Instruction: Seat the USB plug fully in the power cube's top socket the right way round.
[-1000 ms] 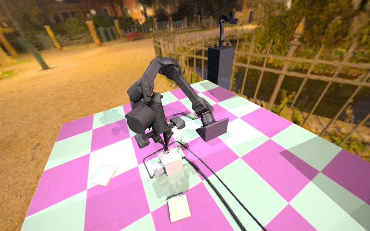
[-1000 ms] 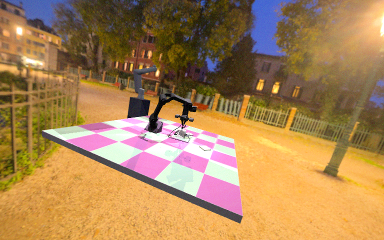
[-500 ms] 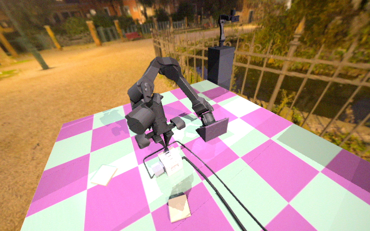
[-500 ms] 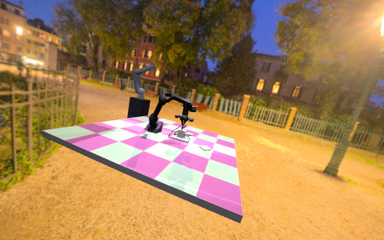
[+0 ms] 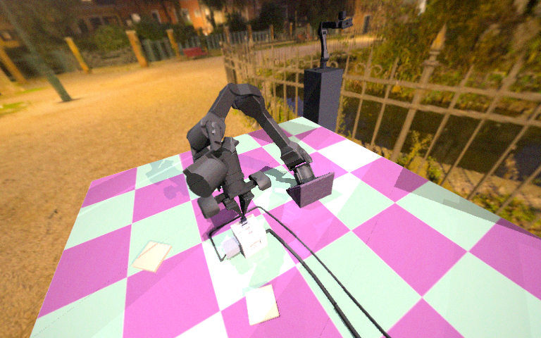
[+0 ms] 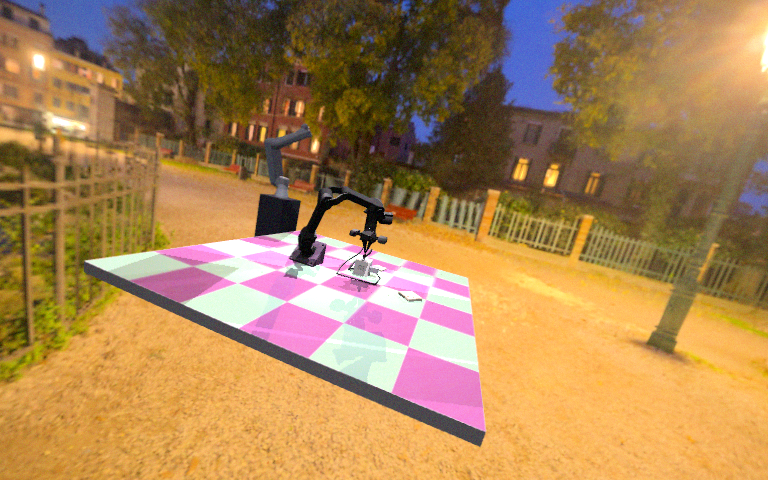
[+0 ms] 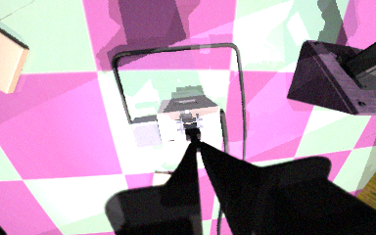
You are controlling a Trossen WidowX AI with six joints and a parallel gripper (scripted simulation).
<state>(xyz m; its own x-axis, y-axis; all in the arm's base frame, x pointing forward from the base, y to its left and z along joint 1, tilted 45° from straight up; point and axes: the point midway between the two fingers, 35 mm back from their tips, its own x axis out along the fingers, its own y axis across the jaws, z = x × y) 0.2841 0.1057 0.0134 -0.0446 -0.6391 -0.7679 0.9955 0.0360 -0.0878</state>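
Now: gripper tip 20 mm above the dark USB plug.
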